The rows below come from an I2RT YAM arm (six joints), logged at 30 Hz.
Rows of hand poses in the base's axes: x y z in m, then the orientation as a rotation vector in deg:
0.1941 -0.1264 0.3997 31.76 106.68 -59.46
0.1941 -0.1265 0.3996 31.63 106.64 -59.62
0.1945 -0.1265 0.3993 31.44 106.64 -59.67
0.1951 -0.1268 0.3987 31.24 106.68 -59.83
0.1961 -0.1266 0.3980 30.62 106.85 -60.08
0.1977 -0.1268 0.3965 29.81 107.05 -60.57
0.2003 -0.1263 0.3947 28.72 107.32 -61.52
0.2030 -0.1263 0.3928 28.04 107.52 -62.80
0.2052 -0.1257 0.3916 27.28 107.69 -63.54
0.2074 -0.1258 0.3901 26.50 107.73 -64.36
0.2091 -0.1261 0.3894 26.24 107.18 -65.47
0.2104 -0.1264 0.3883 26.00 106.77 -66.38
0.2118 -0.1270 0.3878 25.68 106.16 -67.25
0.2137 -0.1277 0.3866 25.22 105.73 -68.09
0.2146 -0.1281 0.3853 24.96 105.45 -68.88
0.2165 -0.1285 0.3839 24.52 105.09 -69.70
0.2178 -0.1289 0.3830 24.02 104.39 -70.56
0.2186 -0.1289 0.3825 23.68 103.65 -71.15
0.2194 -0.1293 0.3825 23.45 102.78 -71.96
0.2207 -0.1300 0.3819 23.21 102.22 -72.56
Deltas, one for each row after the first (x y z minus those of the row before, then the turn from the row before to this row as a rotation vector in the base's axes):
0.0000 -0.0001 -0.0001 -0.16 0.06 0.01
0.0004 0.0000 -0.0003 -0.10 0.06 0.10
0.0006 -0.0003 -0.0006 -0.15 0.14 0.05
0.0010 0.0002 -0.0007 -0.30 0.38 0.28
0.0016 -0.0002 -0.0015 -0.49 0.55 0.29
0.0026 0.0005 -0.0018 -0.82 0.87 0.23
0.0027 0.0000 -0.0019 -0.86 0.87 -0.21
0.0022 0.0006 -0.0012 -0.61 0.63 0.12
0.0022 -0.0001 -0.0015 -0.72 0.57 0.10
0.0017 -0.0003 -0.0007 -0.96 0.09 -0.33
0.0013 -0.0003 -0.0011 -0.77 0.12 -0.26
0.0014 -0.0006 -0.0005 -0.88 -0.03 -0.16
0.0019 -0.0007 -0.0012 -0.83 0.14 -0.08
0.0009 -0.0004 -0.0013 -0.65 0.19 -0.21
0.0019 -0.0004 -0.0014 -0.77 0.19 -0.10
0.0013 -0.0004 -0.0009 -0.98 -0.03 -0.03
0.0008 0.0000 -0.0005 -0.80 -0.22 0.01
0.0008 -0.0004 0.0000 -0.94 -0.26 -0.16
0.0013 -0.0007 -0.0006 -0.68 -0.10 -0.09

